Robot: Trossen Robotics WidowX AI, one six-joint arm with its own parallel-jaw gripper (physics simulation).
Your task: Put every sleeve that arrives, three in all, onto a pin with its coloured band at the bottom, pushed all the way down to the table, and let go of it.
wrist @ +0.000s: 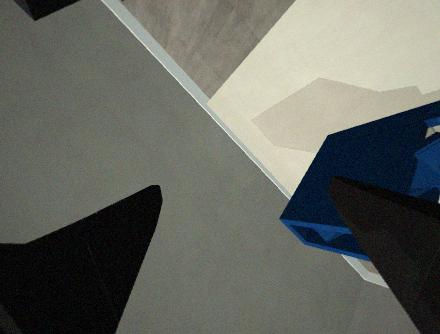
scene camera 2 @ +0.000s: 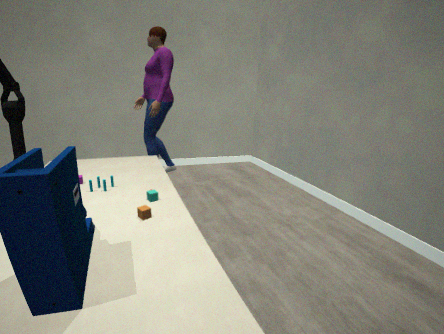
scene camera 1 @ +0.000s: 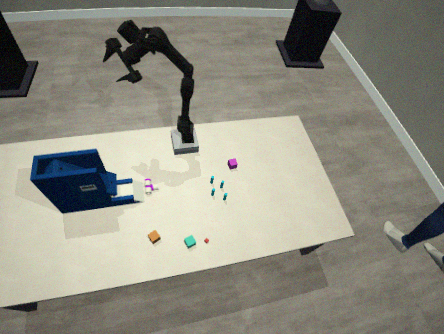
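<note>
White sleeve pieces with magenta bands (scene camera 1: 148, 186) lie together on the table at the end of the blue dispenser's chute; they are too small to count or to tell which way each band faces. Several teal pins (scene camera 1: 213, 192) (scene camera 2: 104, 185) stand upright in a small group right of them, and no sleeve shows on them. My gripper (scene camera 1: 111, 70) (wrist: 244, 188) is open and empty, high up beyond the table's back edge, far from the sleeves and the pins. In the wrist view the fingers are wide apart, with the grey wall between them.
The tall blue dispenser (scene camera 1: 75, 192) (scene camera 2: 30, 240) (wrist: 360, 160) stands on the table's left part. A magenta cube (scene camera 1: 232, 163), an orange cube (scene camera 1: 154, 236) (scene camera 2: 144, 212), a green cube (scene camera 1: 190, 241) (scene camera 2: 152, 195) and a small red cube (scene camera 1: 206, 240) lie around. A person (scene camera 2: 159, 90) stands beyond the table.
</note>
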